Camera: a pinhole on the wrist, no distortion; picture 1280 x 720 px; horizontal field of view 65.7 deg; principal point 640.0 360.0 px. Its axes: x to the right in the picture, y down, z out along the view. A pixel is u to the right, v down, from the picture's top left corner.
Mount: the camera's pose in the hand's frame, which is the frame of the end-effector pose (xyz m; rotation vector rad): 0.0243 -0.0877 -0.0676 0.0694 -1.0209 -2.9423
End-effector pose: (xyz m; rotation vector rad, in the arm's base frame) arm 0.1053 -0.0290 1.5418 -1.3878 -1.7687 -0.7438
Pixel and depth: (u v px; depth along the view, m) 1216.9 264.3 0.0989
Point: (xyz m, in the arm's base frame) 0.0890 -0.0528 1.5087
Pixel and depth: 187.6 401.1 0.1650
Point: 0.0912 0.0780 1.5807
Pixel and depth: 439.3 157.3 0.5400
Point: 0.3593 0.3446 1.4683
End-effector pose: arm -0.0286 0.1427 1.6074 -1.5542 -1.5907 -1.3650
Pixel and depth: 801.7 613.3 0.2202
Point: 0.0161 0.2574 1.5396
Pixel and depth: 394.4 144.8 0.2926
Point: 0.1263 0.2632 1.6781
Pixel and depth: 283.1 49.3 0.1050
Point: -0.0368 0.1611 1.6604
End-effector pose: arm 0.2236 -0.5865 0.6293 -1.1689 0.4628 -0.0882
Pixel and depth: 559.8 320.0 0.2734
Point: 0.2930 -0.4383 0.5810
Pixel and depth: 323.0 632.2 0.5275
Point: 0.5268 -0.2028 0.5962
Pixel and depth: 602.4 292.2 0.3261
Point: 0.2881 -0.3887 0.5583
